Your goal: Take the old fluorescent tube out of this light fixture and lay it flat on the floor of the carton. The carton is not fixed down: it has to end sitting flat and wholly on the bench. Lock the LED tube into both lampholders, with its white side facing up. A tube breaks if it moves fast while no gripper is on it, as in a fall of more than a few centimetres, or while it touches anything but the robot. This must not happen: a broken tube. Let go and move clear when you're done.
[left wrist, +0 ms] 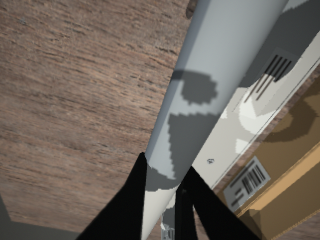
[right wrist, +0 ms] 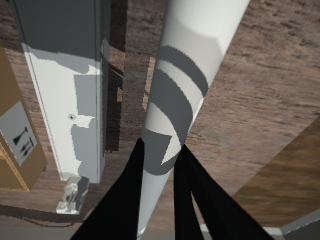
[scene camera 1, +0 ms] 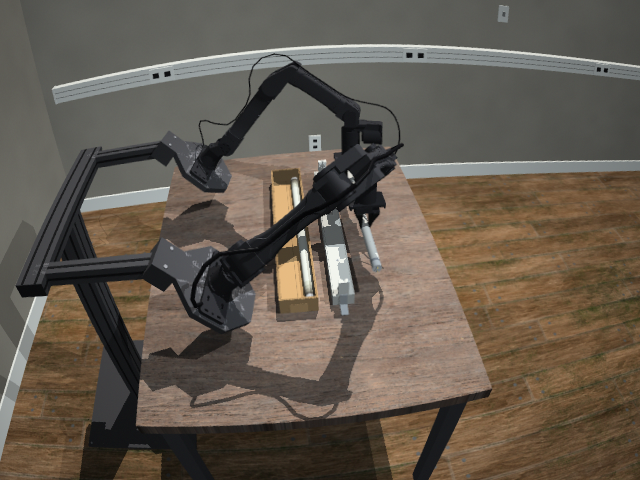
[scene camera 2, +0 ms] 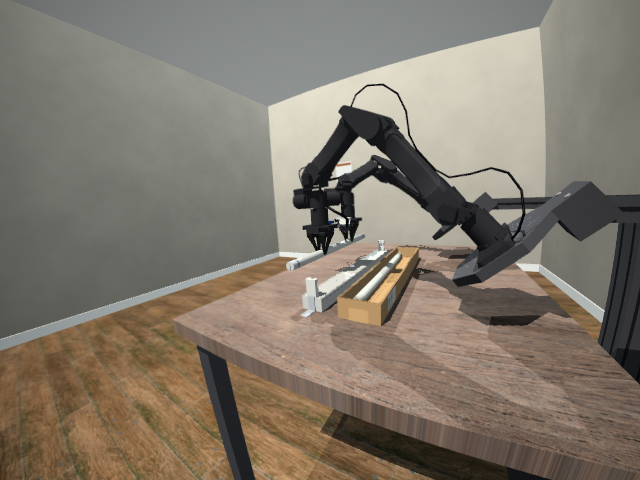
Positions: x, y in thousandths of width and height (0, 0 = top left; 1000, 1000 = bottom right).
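Note:
Scene camera 1 gives me my right gripper (scene camera 1: 570, 474) together with a carton (scene camera 1: 452, 568), and I also see an old fluorescent tube (scene camera 1: 473, 503) and a light fixture (scene camera 1: 529, 557) there. In scene camera 2 I find my left gripper (scene camera 2: 502, 530) and the carton (scene camera 2: 576, 651). The left wrist view has an LED tube (left wrist: 683, 210), and my left gripper (left wrist: 508, 685) shows in it too. The LED tube (right wrist: 598, 202) is visible from my right wrist as well.

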